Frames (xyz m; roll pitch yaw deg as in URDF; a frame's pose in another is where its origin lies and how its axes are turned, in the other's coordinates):
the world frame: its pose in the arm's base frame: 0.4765 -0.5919 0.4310 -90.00 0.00 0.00
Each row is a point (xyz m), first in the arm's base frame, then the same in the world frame.
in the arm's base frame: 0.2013 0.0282 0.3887
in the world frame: -0.2752 0.0423 0.6201
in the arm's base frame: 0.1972 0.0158 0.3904
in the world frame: -0.2793 0.0406 0.6077
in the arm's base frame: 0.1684 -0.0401 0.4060
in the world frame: -0.3081 0.0250 0.5518
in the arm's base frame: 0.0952 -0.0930 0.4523
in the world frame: -0.3813 -0.0213 0.4989
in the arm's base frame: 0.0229 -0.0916 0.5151
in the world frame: -0.4536 -0.0841 0.5003
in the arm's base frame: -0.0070 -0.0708 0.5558
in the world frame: -0.4835 -0.1248 0.5211
